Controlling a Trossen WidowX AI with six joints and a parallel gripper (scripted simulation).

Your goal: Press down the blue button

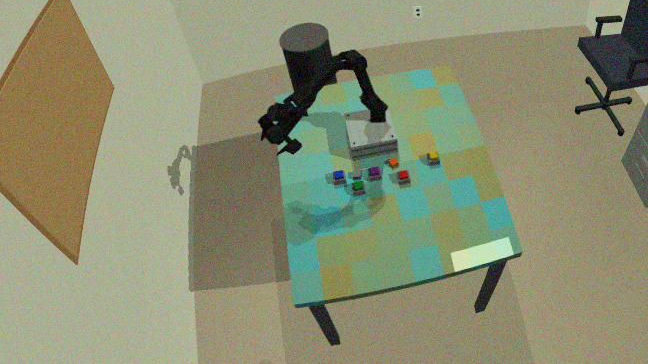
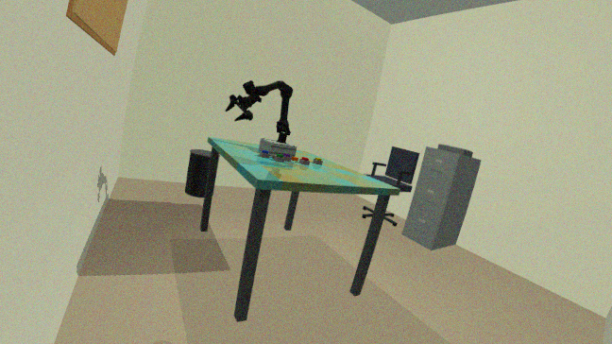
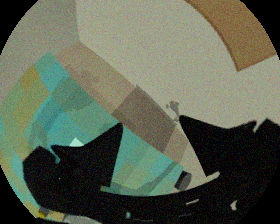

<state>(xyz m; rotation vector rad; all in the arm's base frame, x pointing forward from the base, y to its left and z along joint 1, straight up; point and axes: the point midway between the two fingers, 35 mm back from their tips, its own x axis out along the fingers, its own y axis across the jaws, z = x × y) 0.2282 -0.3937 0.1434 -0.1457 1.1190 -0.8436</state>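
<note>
Right now the blue button is 250 mm to the left of my gripper tip, 170 mm below it and 20 mm ahead of it. The rest, counted from my gripper tip: grey block: 320 mm to the left, 190 mm below, 10 mm ahead; then green button: 330 mm to the left, 170 mm below, 80 mm ahead; then purple button: 390 mm to the left, 170 mm below, 10 mm ahead.
</note>
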